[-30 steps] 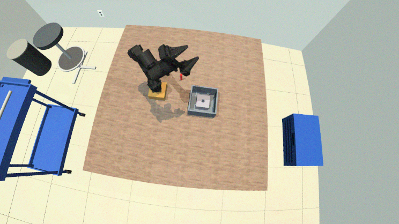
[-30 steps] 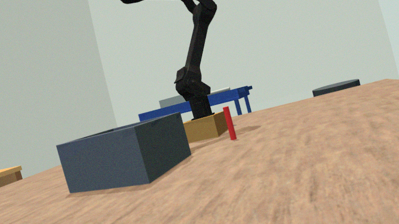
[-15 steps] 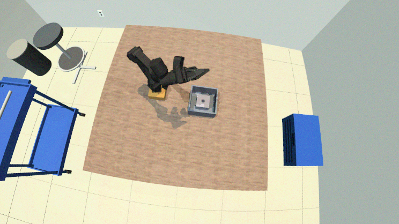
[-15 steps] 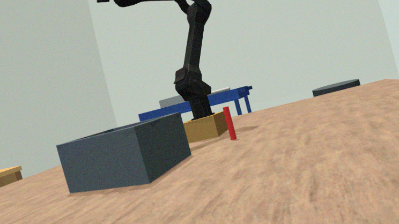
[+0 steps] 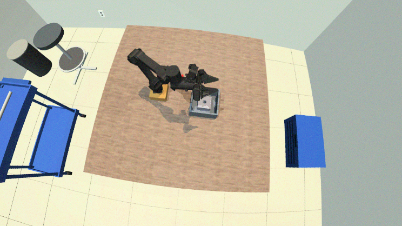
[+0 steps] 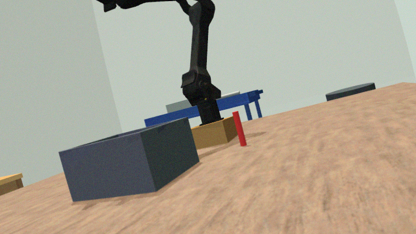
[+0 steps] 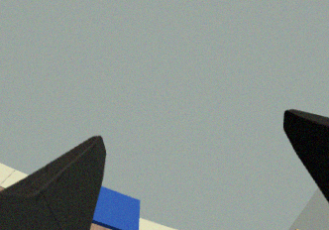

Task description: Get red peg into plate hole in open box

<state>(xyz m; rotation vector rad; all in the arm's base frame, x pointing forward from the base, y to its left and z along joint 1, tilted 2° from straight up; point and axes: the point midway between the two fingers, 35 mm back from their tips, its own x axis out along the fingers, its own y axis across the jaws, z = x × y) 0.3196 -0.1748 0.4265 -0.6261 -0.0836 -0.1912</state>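
Right now my gripper tip is 16 cm past the red peg, 28 cm to the right of it and 45 cm above it. From my gripper tip the other things lie so: grey box: 1 cm behind, 8 cm to the left, 47 cm below; then plate: 1 cm behind, 8 cm to the left, 45 cm below.
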